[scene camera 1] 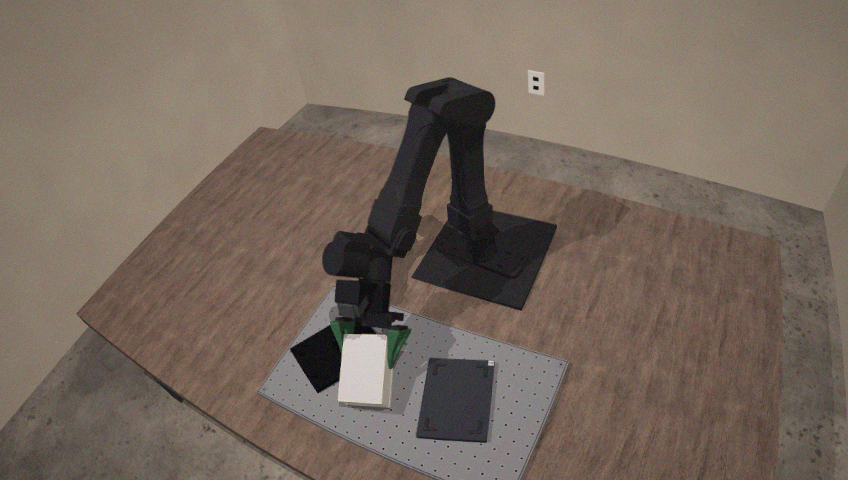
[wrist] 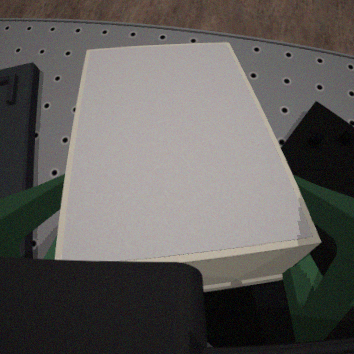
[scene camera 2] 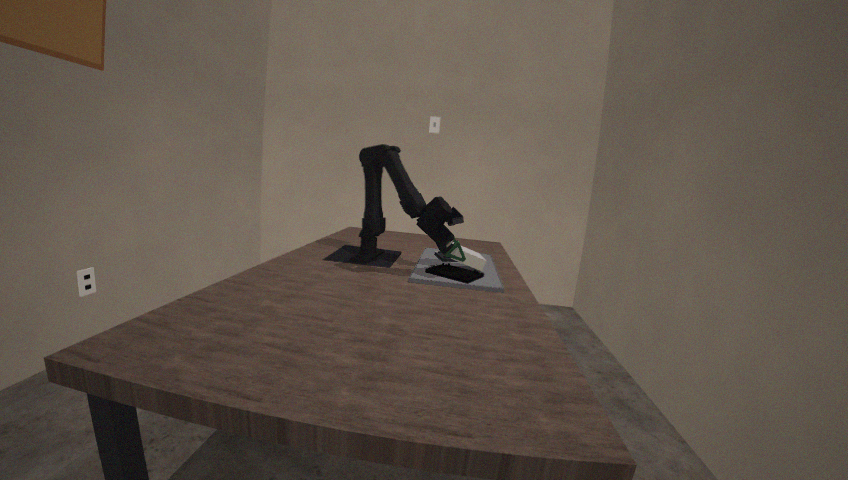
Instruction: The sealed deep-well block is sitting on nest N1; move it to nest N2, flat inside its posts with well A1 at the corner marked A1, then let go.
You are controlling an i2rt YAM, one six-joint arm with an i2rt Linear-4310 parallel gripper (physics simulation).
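Frame: origin at the arm's base, x ahead, y left, z up, level; metres.
Where they show: gripper, fingertip midpoint: (scene camera 1: 367, 364) (wrist: 177, 176) (scene camera 2: 462, 256); arm's base, link origin: (scene camera 1: 481, 254) (scene camera 2: 368, 255).
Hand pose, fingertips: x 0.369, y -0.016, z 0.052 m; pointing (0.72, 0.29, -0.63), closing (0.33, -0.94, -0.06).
Things, the pixels of their top centre, and the offset from my fingertips. Level surfaces: height alone.
- black nest, top centre: (wrist: 338, 254) (scene camera 1: 335, 345) (scene camera 2: 455, 268) dx -0.009, dy -0.094, dz -0.023 m
- dark grey nest, top centre: (scene camera 1: 456, 396) dx -0.038, dy +0.162, dz -0.027 m
- wooden table, surface height: dz -0.057 m
The white sealed block (scene camera 1: 364, 368) (scene camera 2: 474, 257) (wrist: 175, 145) is held between the green fingers of my gripper (scene camera 1: 366, 355) (scene camera 2: 457, 252) (wrist: 177, 176). The block tilts, its far end lower than its end by the gripper, and hangs over the board between two nests. A black nest (scene camera 1: 316, 359) (scene camera 2: 455, 273) (wrist: 320, 150) lies turned at an angle, partly hidden by the block and gripper. A dark grey nest (scene camera 1: 457, 398) (wrist: 14, 135) with corner posts and a small white tag lies to the block's right in scene camera 1. Which nest is N1 or N2 is unreadable, as is well A1.
Both nests lie on a grey perforated board (scene camera 1: 535, 380) (scene camera 2: 419, 277) (wrist: 270, 65) on the wooden table (scene camera 1: 654, 356) (scene camera 2: 333, 350). The arm stands on a black base plate (scene camera 1: 517, 291) (scene camera 2: 389, 258) behind the board. The table edge runs beyond the board's front side.
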